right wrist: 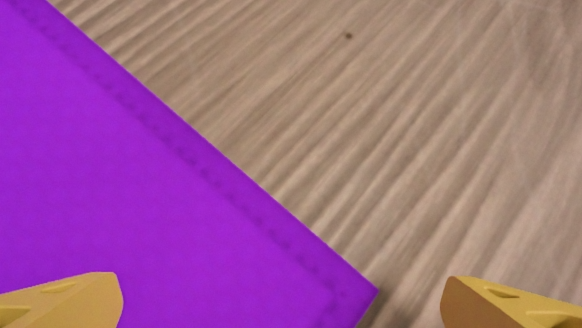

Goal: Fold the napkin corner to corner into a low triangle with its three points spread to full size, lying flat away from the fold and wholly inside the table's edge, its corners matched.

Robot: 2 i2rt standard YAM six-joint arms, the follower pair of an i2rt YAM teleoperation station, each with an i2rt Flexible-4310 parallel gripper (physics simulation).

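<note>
The purple napkin [150,200] fills the left and lower left of the right wrist view, with a darker stitched hem along its edge. One edge runs diagonally from the upper left to a corner at the lower right. My right gripper [282,289] is open, its two yellow fingertips wide apart at the bottom of the view. The napkin's corner lies between them in the picture, nearer the right fingertip, and is not gripped. The left fingertip hides part of the napkin. The napkin's other corners and my left gripper do not show.
The wood-grained table top [400,125] shows beyond the napkin's edge, with a small dark spot near the top. A dark shadow lies on the table beside the napkin's corner. No table edge shows in this view.
</note>
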